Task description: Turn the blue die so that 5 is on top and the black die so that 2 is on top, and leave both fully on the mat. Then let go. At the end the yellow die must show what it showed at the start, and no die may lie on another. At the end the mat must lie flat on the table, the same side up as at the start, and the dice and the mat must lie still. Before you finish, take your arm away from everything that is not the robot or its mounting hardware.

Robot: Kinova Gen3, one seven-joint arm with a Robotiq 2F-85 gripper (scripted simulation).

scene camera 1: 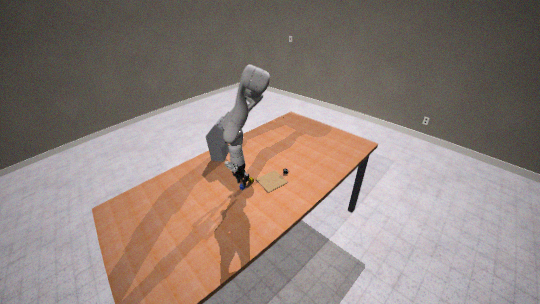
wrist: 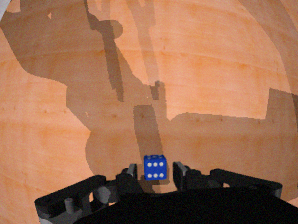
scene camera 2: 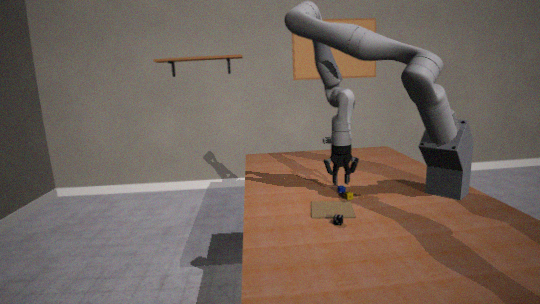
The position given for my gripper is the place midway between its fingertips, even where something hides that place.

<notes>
I see my gripper (scene camera 2: 341,184).
My gripper also shows in the wrist view (wrist: 155,171).
</notes>
